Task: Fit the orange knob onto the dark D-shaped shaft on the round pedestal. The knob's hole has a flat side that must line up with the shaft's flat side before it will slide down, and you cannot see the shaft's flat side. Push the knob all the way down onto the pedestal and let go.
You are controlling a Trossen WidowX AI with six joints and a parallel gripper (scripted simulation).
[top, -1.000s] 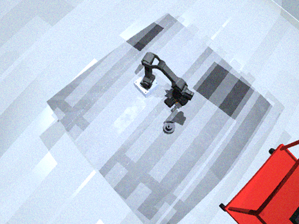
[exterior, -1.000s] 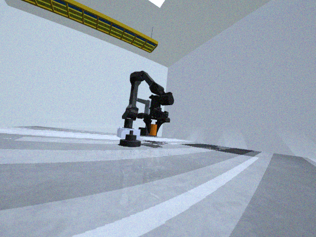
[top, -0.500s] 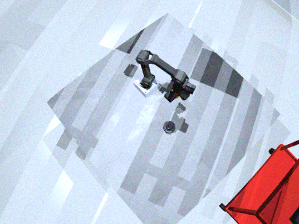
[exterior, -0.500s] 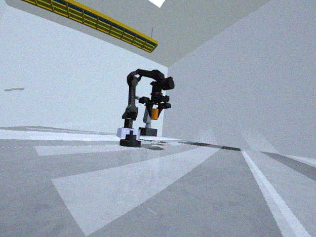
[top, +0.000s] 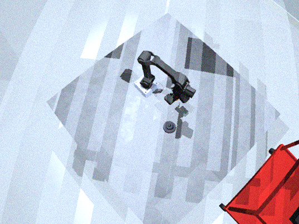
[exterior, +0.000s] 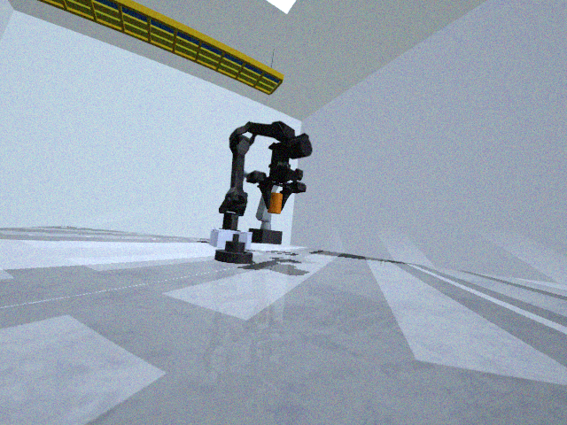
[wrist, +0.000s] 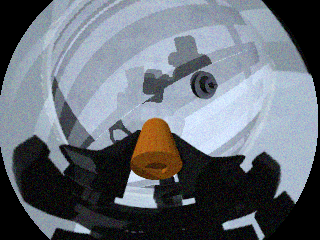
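The dark pedestal lies 16 cm to the right of my gripper tip, 11 cm below it and 7 cm ahead of it. The rest, counted from my gripper tip: orange knob: 2 cm above.
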